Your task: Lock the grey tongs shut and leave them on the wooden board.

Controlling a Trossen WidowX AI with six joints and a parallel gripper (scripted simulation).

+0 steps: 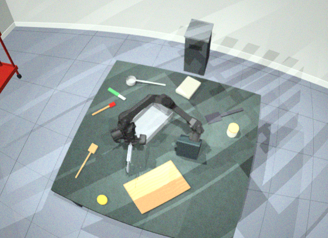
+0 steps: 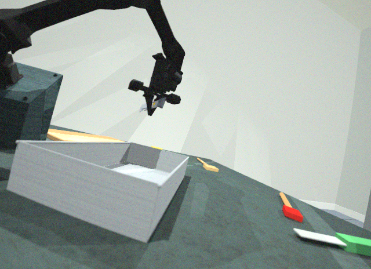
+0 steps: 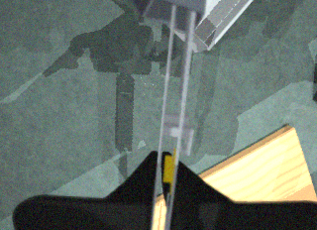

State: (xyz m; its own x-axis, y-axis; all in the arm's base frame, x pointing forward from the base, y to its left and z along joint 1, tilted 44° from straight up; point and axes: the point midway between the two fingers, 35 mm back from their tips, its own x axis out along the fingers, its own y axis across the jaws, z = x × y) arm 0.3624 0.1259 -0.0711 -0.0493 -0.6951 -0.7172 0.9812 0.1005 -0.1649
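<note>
Now: the yellow lock piece 40 mm above my gripper tip and 20 mm to the right of it. From my gripper tip the other things lie so: roasting tin 260 mm to the right, 130 mm below, 20 mm behind; then wooden board 200 mm behind, 190 mm to the left, 150 mm below; then block 660 mm to the right, 220 mm behind, 140 mm below.
</note>
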